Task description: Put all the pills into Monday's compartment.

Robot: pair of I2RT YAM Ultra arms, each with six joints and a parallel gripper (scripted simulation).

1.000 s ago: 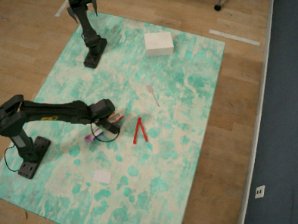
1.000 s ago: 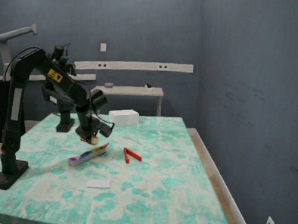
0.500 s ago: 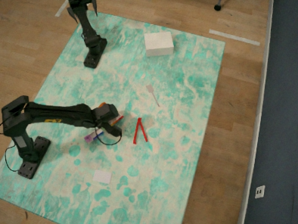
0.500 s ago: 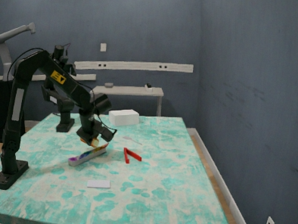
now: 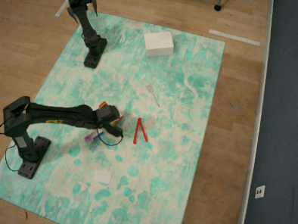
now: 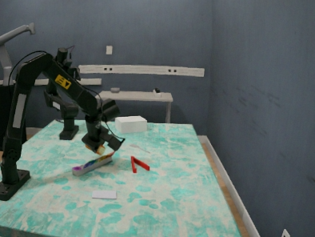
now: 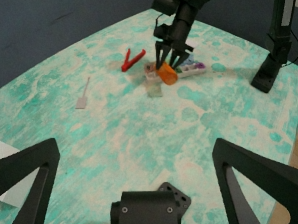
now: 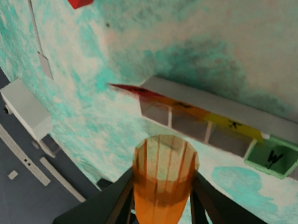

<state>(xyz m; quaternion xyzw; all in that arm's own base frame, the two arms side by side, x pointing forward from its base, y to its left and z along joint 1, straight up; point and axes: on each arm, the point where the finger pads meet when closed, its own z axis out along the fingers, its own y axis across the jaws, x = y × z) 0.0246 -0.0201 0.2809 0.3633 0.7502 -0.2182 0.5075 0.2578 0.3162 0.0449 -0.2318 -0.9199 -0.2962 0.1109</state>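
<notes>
The orange pill bottle lies 3 cm behind my right hand and 2 cm to the left of it. The rest, counted from my right hand: white box (50 cm to the left, 7 cm ahead, 3 cm below); then lid (14 cm to the right, 5 cm behind, 4 cm below); then white card (28 cm to the right, 9 cm ahead, 6 cm below).
</notes>
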